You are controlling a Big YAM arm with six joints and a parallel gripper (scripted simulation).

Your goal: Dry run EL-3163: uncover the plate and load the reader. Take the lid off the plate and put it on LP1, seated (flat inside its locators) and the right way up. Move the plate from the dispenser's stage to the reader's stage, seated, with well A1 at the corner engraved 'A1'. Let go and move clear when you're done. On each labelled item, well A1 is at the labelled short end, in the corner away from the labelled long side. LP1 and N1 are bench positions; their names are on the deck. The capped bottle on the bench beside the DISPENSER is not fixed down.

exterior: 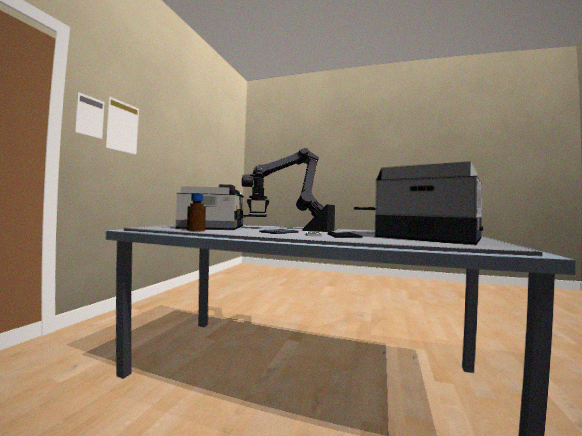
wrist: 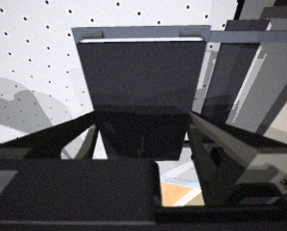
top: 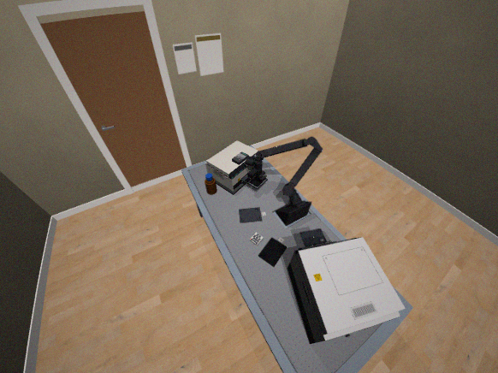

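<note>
The dark see-through lid lies right at my hand. Also, from my hand: brown capped bottle (35 cm ahead, 18 cm to the right, 1 cm above); then well plate (1 cm below); then grey-blue LP1 pad (21 cm to the left, 20 cm ahead, 9 cm below).
</note>
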